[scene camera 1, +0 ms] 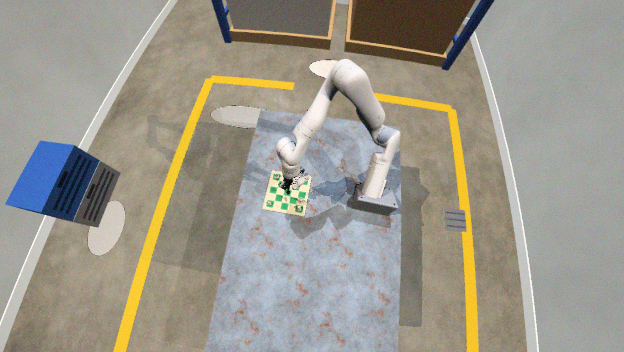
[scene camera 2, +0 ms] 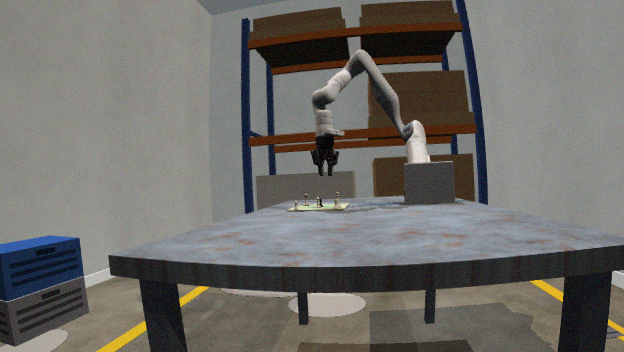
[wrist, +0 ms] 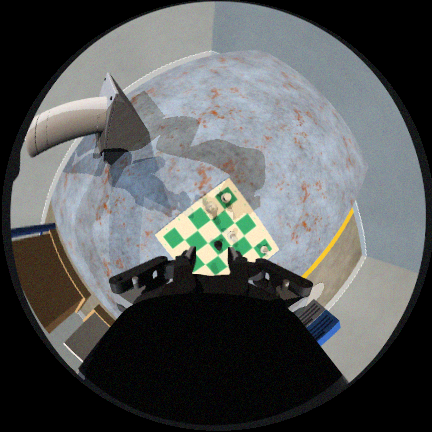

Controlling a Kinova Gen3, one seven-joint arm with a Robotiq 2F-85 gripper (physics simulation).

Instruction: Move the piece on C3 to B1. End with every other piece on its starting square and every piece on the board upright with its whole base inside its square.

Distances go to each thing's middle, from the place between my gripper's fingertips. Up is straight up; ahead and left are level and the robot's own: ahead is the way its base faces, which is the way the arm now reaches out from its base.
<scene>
I see my gripper 13 cm above the green-and-cream board (scene camera 1: 275, 194) and 3 cm short of it.
</scene>
